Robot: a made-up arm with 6 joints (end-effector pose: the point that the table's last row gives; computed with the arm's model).
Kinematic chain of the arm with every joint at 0, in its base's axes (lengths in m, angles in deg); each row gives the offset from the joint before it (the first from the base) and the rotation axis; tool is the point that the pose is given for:
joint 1: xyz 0 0 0.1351 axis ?
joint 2: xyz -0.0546 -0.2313 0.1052 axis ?
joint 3: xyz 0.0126 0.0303 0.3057 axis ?
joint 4: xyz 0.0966 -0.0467 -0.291 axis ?
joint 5: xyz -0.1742 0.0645 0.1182 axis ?
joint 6: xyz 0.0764 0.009 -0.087 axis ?
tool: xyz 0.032 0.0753 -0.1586
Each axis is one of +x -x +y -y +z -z.
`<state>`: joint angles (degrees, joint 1 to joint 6).
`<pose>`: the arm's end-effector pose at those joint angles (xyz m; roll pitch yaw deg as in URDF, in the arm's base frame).
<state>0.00 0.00 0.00 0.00 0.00 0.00</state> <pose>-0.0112 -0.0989 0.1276 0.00 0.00 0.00</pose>
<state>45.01 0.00 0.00 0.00 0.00 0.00</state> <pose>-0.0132 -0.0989 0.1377 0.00 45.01 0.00</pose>
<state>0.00 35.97 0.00 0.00 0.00 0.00</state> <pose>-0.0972 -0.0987 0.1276 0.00 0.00 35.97</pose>
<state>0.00 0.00 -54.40 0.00 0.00 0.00</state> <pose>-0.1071 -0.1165 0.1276 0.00 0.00 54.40</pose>
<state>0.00 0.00 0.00 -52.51 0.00 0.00</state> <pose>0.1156 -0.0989 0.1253 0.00 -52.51 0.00</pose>
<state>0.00 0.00 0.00 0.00 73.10 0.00</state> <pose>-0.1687 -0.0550 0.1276 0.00 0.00 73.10</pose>
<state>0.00 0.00 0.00 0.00 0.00 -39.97</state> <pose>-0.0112 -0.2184 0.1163 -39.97 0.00 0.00</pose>
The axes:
joint 1: +y
joint 2: +z
joint 3: -z
joint 4: +y
joint 5: +z
joint 6: +x

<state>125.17 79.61 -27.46 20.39 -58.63 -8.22</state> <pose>0.0336 -0.2129 0.1570 112.43 26.47 126.77</pose>
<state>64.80 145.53 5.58 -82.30 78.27 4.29</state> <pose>-0.2611 -0.2407 0.3606 -144.21 -42.43 -97.38</pose>
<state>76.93 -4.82 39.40 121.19 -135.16 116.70</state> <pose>0.1938 -0.5331 0.0798 -103.34 -21.09 -54.70</pose>
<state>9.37 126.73 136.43 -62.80 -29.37 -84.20</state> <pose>-0.0387 -0.4092 0.1010 -52.23 -45.58 -51.88</pose>
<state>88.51 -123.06 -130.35 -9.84 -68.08 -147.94</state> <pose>0.1935 -0.4153 0.3414 134.91 28.73 -85.01</pose>
